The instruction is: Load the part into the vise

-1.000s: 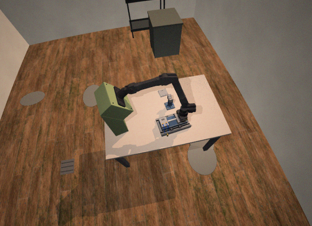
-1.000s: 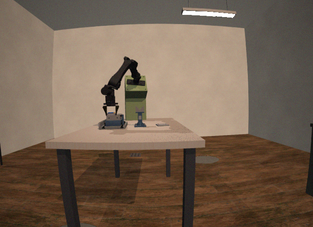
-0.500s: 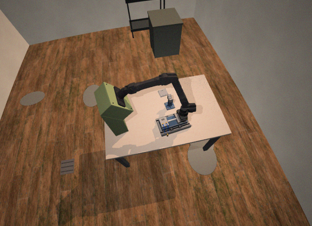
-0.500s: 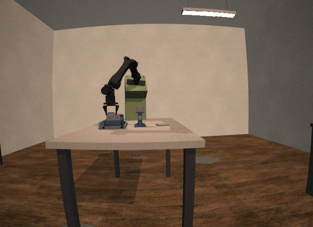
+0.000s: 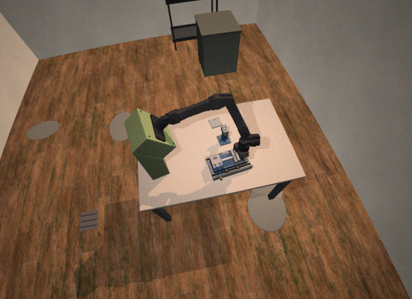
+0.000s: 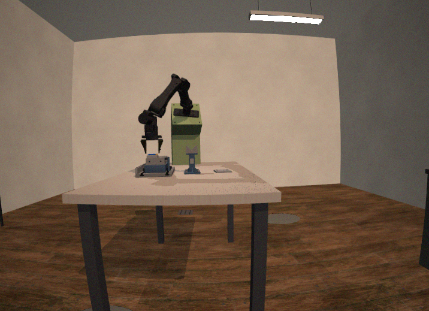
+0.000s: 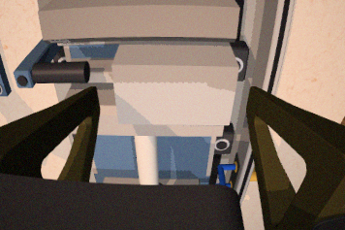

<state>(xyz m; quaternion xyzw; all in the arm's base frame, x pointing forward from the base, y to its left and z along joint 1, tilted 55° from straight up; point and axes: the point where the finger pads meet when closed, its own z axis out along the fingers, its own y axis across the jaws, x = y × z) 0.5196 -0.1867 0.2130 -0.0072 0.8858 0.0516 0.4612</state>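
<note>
My gripper is now 1 cm past the part and 4 cm above it. Also, from my hand: moving jaw: 4 cm behind, 2 cm to the left, 5 cm below; then dark work stop rod: 1 cm behind, 6 cm to the left, 4 cm below; then grey jaw: 2 cm ahead, 2 cm to the left, 5 cm below.
</note>
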